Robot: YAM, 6 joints.
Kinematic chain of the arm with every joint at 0, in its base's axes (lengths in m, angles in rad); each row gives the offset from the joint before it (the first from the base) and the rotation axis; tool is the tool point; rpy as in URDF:
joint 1: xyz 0 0 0.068 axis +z
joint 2: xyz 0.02 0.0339 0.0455 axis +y
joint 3: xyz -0.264 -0.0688 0 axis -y
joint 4: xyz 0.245 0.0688 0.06 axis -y
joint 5: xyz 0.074 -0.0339 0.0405 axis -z
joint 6: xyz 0.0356 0 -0.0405 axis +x
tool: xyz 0 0 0 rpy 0 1.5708 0
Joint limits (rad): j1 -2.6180..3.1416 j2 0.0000..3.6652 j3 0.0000..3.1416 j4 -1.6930..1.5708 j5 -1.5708..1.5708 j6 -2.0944..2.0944
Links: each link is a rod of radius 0.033 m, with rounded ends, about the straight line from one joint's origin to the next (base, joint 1, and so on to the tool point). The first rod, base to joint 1, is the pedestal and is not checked.
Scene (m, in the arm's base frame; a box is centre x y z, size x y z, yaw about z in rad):
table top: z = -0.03
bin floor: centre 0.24 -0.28 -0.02 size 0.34 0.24 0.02 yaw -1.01
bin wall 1: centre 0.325 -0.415 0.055 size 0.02 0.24 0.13 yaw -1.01
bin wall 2: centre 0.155 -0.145 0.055 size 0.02 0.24 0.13 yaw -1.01
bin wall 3: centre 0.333 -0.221 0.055 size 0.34 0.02 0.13 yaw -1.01
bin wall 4: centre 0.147 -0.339 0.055 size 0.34 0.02 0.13 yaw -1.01
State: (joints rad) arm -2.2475 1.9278 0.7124 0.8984 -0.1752 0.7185
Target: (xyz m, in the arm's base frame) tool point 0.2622 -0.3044 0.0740
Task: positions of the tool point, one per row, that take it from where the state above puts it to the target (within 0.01 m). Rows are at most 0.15 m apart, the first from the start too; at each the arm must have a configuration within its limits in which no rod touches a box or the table.
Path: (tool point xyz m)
1: -0.1390 -0.3428 0.1403
2: -0.0423 -0.3784 0.1636
3: 0.0632 -0.3845 0.1880
4: 0.1678 -0.3594 0.2133
5: 0.2622 -0.3044 0.2393
6: 0.2679 -0.3113 0.1558
7: 0.2622 -0.3044 0.0740

